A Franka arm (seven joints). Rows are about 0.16 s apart.
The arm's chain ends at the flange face. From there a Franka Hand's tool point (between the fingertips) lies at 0.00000 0.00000 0.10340 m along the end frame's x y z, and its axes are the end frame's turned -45 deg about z.
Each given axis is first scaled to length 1.
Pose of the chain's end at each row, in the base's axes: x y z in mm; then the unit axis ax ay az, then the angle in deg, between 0 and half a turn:
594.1, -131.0, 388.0, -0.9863, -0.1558, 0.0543, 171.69
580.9, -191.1, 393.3, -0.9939, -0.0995, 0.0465, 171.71
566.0, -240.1, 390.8, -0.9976, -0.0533, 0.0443, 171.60
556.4, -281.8, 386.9, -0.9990, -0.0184, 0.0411, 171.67
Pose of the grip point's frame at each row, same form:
580.8, -118.0, 286.3, -0.8526, -0.5220, 0.0224, 169.94
569.9, -177.2, 291.4, -0.8811, -0.4728, 0.0152, 170.30
556.1, -225.5, 288.9, -0.9021, -0.4314, 0.0128, 170.30
547.7, -267.0, 284.9, -0.9166, -0.3996, 0.0101, 170.50

